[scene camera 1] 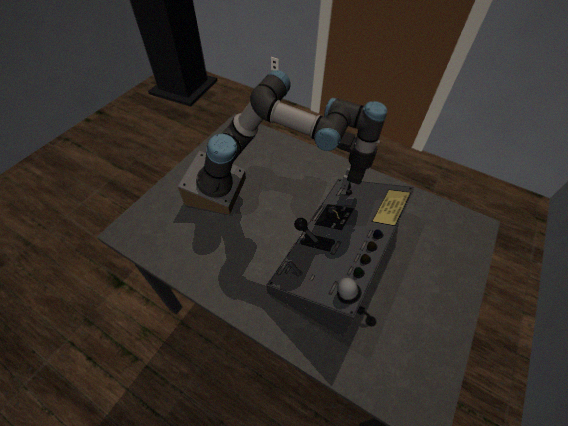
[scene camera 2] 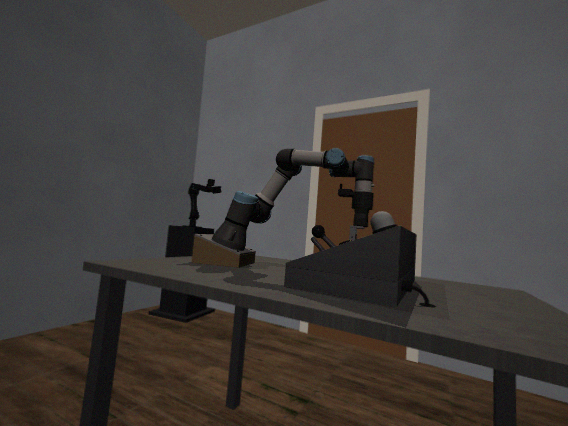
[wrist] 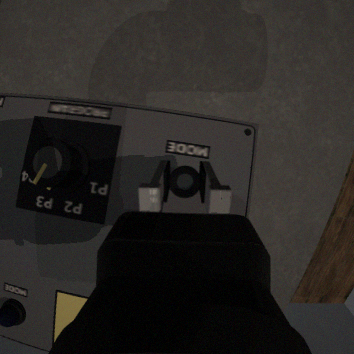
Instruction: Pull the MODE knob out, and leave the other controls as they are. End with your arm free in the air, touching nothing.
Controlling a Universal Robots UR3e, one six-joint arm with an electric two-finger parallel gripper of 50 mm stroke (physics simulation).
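Frame: origin at the arm's base, x up, y back, z right, level; millimetres.
Seen in the pictures: gripper, between the fingertips: [scene camera 1: 345,186] [wrist: 184,172]; arm's base, origin of its link: [scene camera 1: 214,182] [scene camera 2: 228,244].
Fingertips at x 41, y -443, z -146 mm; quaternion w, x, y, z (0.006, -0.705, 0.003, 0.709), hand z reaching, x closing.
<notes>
Offsets run from my fingertips to a thing's top centre. "pt": to the spot under its first point.
The MODE knob @(dy -2, dx +19, dz +0 mm) [wrist: 185,181] is a round black knob with a lighter centre, below the MODE label in the wrist view. My gripper [wrist: 184,172] is shut on it, one finger against each side. In scene camera 1 the knob @(pt dy -19, dx -12, dz +6 mm) [scene camera 1: 349,192] shows small and dark at the far end of the grey control panel [scene camera 1: 370,196], just under the gripper. In scene camera 2 the sloped panel housing [scene camera 2: 350,272] hides the knob and the fingertips. How far the knob stands out of the panel I cannot tell.
Beside the knob is the PROGRAM dial @(dy +2, dx +13, dz +120 mm) [wrist: 47,162] [scene camera 1: 336,215]. Farther along stand a ball-topped lever @(dy +73, dx +51, dz +232 mm) [scene camera 1: 301,224], toggle levers @(dy +41, dx +14, dz +357 mm) [scene camera 1: 292,269], a white dome @(pt dy -120, dx +82, dz +400 mm) [scene camera 1: 348,289] and several coloured round parts, one blue @(pt dy -150, dx +53, dz +186 mm) [scene camera 1: 378,234]. A yellow label @(pt dy -167, dx +38, dz +58 mm) [scene camera 1: 392,207] lies on the panel.
</notes>
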